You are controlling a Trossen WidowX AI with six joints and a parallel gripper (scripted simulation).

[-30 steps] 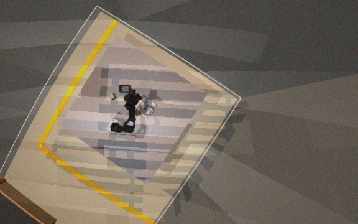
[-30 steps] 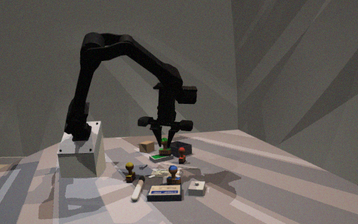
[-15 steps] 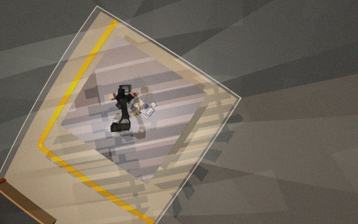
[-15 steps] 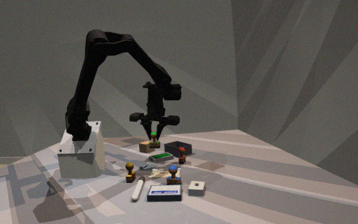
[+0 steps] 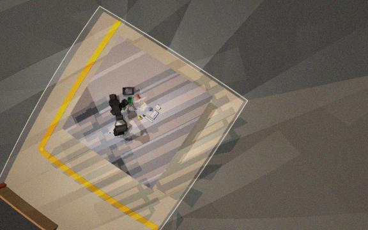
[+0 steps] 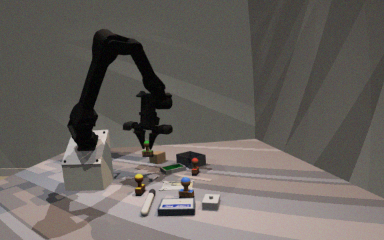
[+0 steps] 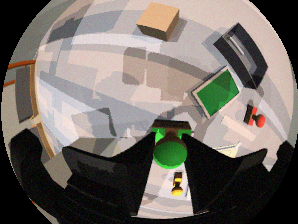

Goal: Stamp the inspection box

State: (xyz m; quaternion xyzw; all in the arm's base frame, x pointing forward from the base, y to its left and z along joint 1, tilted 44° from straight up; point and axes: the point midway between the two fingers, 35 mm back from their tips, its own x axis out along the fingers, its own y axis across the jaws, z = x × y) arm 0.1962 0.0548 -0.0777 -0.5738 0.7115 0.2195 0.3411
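My gripper tip is now 100 mm above the green ink pad, 90 mm short of it and 20 mm to the right of it. Round my gripper tip: yellow-knobbed stamp: 180 mm to the right, 80 mm below; then green-knobbed stamp: 10 mm below; then tan block: 170 mm to the left, 80 mm below, 20 mm ahead.
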